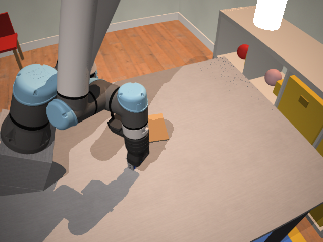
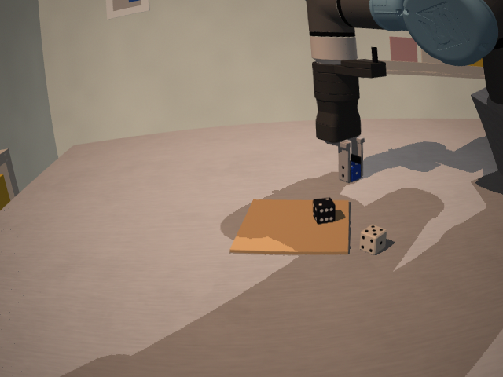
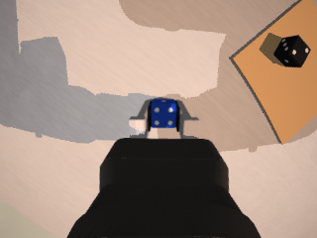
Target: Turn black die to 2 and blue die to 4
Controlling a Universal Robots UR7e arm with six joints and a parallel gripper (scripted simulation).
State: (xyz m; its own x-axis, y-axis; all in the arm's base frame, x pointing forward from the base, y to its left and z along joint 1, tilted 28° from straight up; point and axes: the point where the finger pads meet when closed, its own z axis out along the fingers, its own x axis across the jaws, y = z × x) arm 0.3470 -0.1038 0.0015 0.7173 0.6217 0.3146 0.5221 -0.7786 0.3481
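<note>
The orange mat lies 110 mm ahead of my hand, 140 mm to the left of it and 20 mm below it. Round my hand: white die 20 mm ahead, 220 mm to the left, 10 mm below; then black die 70 mm ahead, 140 mm to the left; then blue die 10 mm below.
</note>
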